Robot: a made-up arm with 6 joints. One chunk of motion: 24 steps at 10 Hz.
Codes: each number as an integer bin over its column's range. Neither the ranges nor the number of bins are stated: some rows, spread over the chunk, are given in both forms.
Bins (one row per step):
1: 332 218 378 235 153 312
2: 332 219 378 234 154 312
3: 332 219 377 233 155 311
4: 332 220 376 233 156 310
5: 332 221 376 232 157 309
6: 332 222 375 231 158 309
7: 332 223 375 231 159 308
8: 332 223 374 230 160 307
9: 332 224 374 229 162 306
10: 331 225 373 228 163 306
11: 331 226 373 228 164 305
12: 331 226 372 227 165 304
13: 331 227 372 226 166 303
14: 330 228 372 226 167 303
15: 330 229 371 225 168 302
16: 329 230 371 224 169 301
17: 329 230 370 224 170 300
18: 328 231 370 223 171 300
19: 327 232 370 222 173 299
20: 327 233 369 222 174 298
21: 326 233 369 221 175 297
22: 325 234 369 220 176 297
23: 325 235 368 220 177 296
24: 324 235 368 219 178 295
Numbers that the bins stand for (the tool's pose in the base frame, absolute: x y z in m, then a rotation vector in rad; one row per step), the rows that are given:
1: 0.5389 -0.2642 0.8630 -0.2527 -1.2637 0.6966
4: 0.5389 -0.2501 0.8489 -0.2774 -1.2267 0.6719
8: 0.5389 -0.2290 0.8348 -0.3144 -1.1774 0.6349
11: 0.5319 -0.2078 0.8278 -0.3390 -1.1281 0.6103
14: 0.5249 -0.1937 0.8207 -0.3637 -1.0911 0.5856
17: 0.5178 -0.1796 0.8067 -0.3884 -1.0541 0.5486
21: 0.4967 -0.1585 0.7996 -0.4253 -0.9925 0.5116
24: 0.4826 -0.1444 0.7926 -0.4500 -0.9555 0.4870
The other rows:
2: 0.5389 -0.2571 0.8630 -0.2651 -1.2514 0.6966
3: 0.5389 -0.2571 0.8560 -0.2774 -1.2390 0.6842
5: 0.5389 -0.2431 0.8489 -0.2897 -1.2144 0.6596
6: 0.5389 -0.2360 0.8419 -0.3021 -1.2021 0.6596
7: 0.5389 -0.2290 0.8419 -0.3021 -1.1897 0.6473
9: 0.5389 -0.2219 0.8348 -0.3267 -1.1527 0.6226
10: 0.5319 -0.2149 0.8278 -0.3390 -1.1404 0.6226
12: 0.5319 -0.2078 0.8207 -0.3514 -1.1158 0.5979
13: 0.5319 -0.2008 0.8207 -0.3637 -1.1034 0.5856
15: 0.5249 -0.1867 0.8137 -0.3760 -1.0788 0.5733
16: 0.5178 -0.1796 0.8137 -0.3884 -1.0664 0.5610
18: 0.5108 -0.1726 0.8067 -0.4007 -1.0418 0.5486
19: 0.5037 -0.1656 0.8067 -0.4130 -1.0171 0.5363
20: 0.5037 -0.1585 0.7996 -0.4130 -1.0048 0.5240
22: 0.4896 -0.1515 0.7996 -0.4377 -0.9801 0.5116
23: 0.4896 -0.1444 0.7926 -0.4377 -0.9678 0.4993

